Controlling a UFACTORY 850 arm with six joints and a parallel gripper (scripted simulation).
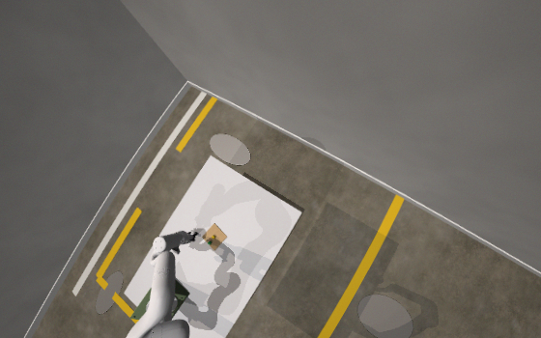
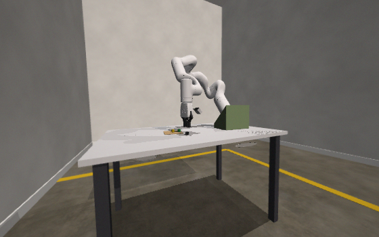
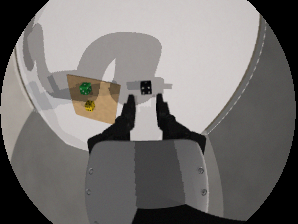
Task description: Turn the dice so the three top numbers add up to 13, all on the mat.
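My gripper is now 6 cm above the black die. From my hand the other things lie so: green die (13 cm to the right, 6 cm below); yellow die (14 cm to the right, 6 cm below, 5 cm ahead); tan mat (14 cm to the right, 7 cm below, 5 cm ahead).
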